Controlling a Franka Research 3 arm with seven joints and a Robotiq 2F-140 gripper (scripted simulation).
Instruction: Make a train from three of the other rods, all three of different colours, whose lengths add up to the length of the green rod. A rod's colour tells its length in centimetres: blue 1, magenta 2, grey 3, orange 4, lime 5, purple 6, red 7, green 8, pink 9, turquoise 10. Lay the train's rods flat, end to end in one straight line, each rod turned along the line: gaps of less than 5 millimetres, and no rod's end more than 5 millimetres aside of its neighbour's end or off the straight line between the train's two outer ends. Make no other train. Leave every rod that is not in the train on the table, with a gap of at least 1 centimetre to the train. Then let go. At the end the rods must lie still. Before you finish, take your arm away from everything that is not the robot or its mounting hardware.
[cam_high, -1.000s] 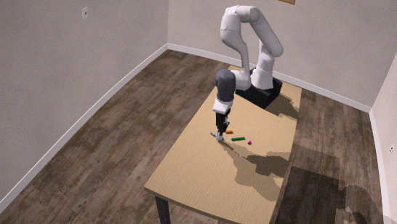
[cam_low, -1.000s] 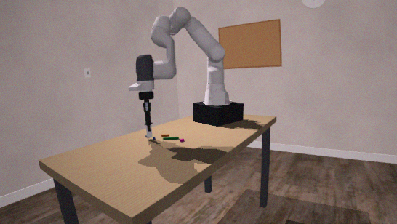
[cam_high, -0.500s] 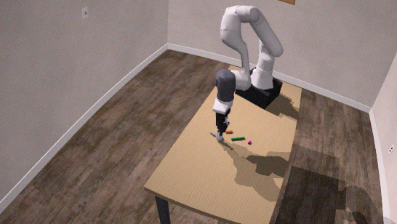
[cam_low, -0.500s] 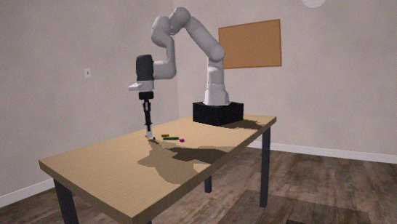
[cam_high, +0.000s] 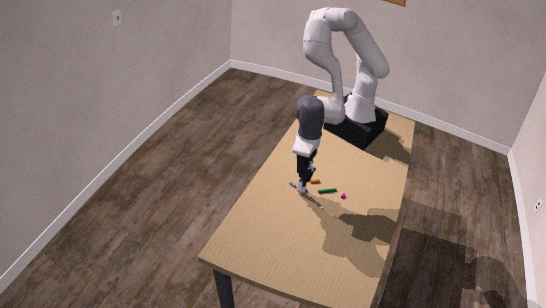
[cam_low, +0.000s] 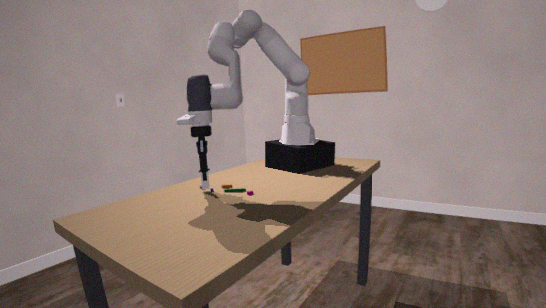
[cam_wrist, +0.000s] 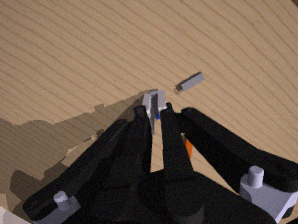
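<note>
Now: the blue rod 4 cm below my hand, 2 cm to the left of it and 2 cm behind it. Round my hand: magenta rod 18 cm to the left, 4 cm below, 4 cm behind; then green rod 10 cm to the left, 5 cm behind, 4 cm below; then orange rod 8 cm behind, 4 cm to the left, 4 cm below.
</note>
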